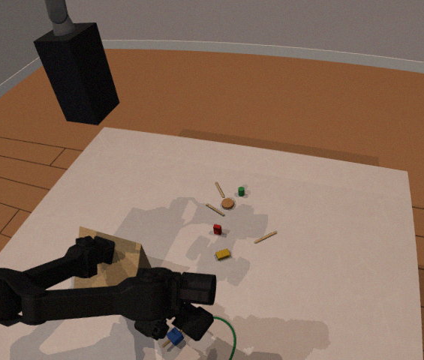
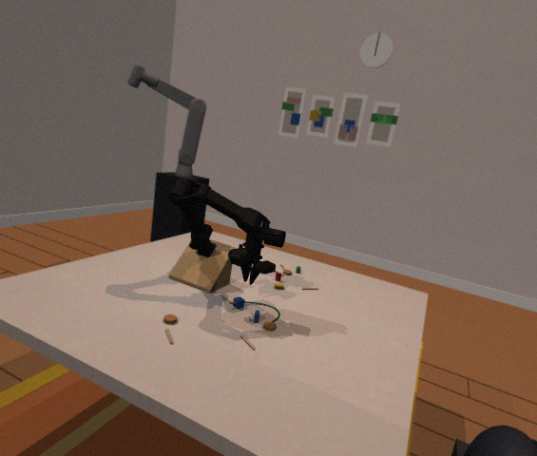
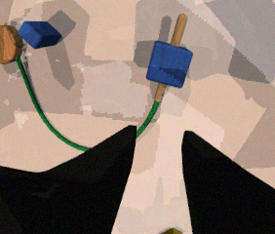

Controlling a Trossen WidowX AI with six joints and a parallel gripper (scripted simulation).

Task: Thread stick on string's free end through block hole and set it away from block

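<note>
Now: the blue cube 70 mm below my gripper tip, 20 mm to the right of it and 10 mm behind it. The rest, counted from my gripper tip: thin wooden stick: 70 mm below, 10 mm to the right, 10 mm behind; then yellow block: 250 mm to the left, 80 mm below, 20 mm ahead; then round wooden button: 140 mm ahead, 80 mm to the right, 80 mm below.
</note>
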